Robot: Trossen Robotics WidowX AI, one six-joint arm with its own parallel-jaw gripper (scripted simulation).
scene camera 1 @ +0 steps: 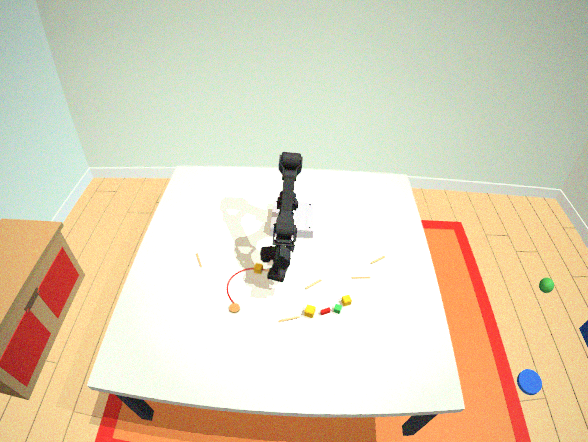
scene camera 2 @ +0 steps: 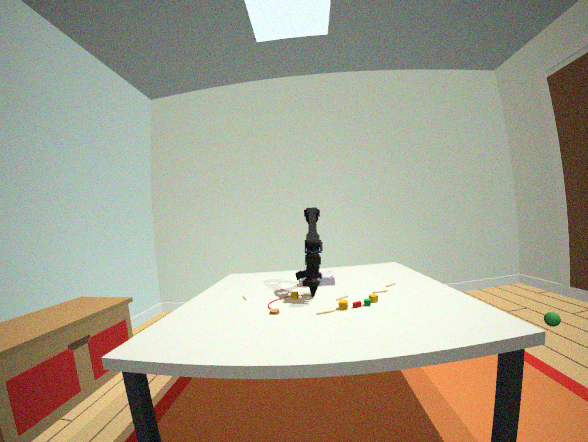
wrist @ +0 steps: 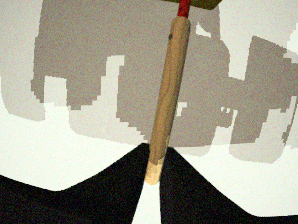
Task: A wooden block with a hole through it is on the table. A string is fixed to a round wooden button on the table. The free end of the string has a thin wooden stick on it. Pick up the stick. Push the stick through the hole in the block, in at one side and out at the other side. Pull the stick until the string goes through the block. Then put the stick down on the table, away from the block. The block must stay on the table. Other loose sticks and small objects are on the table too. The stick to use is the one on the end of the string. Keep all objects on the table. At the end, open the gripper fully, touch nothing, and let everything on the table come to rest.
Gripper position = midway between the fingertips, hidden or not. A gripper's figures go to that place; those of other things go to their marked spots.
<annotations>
My gripper (wrist: 155, 153) is 0.10 m from the lens. A thin wooden stick (wrist: 174, 66): 0.07 m from the lens.
</annotations>
